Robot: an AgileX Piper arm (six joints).
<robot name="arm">
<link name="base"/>
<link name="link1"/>
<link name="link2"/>
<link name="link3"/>
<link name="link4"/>
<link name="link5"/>
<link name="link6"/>
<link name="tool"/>
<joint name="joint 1" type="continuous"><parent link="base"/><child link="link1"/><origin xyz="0.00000 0.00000 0.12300" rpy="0.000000 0.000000 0.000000"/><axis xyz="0 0 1"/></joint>
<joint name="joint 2" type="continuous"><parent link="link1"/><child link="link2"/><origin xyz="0.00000 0.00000 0.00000" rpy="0.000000 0.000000 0.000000"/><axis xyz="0 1 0"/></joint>
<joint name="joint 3" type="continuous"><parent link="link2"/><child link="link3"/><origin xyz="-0.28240 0.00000 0.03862" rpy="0.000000 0.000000 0.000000"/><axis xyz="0 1 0"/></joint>
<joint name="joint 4" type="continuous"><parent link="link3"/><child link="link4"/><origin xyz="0.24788 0.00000 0.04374" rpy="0.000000 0.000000 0.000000"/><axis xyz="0.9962 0 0.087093"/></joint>
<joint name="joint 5" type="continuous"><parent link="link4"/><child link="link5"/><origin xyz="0.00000 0.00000 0.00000" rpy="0.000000 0.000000 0.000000"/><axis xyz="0 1 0"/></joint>
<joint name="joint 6" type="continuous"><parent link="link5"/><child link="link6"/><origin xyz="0.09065 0.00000 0.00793" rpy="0.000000 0.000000 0.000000"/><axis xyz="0.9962 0 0.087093"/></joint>
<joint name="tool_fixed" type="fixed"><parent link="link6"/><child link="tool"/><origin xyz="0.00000 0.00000 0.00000" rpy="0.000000 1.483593 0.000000"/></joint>
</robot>
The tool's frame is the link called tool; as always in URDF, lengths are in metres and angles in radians. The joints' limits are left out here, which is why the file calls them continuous.
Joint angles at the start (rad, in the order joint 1, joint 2, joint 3, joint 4, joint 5, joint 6):
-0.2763 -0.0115 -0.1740 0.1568 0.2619 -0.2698
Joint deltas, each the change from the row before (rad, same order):
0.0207 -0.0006 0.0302 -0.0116 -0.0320 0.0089
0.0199 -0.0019 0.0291 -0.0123 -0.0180 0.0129
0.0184 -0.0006 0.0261 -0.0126 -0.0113 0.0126
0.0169 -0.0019 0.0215 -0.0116 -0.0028 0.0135
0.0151 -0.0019 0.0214 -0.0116 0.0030 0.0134
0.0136 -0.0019 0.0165 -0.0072 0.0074 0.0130
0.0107 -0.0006 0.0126 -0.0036 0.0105 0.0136
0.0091 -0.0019 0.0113 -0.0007 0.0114 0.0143
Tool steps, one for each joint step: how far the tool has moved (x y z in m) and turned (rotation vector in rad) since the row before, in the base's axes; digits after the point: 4 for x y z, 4 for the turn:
0.0024 -0.0004 -0.0070 -0.0015 -0.0014 0.0132
0.0021 0.0000 -0.0079 0.0038 0.0091 0.0148
0.0019 0.0001 -0.0076 0.0038 0.0141 0.0144
0.0013 0.0004 -0.0068 0.0056 0.0163 0.0143
0.0011 0.0004 -0.0074 0.0062 0.0220 0.0130
0.0007 0.0005 -0.0061 0.0096 0.0208 0.0125
0.0005 0.0005 -0.0052 0.0135 0.0208 0.0100
0.0003 0.0005 -0.0047 0.0165 0.0187 0.0085

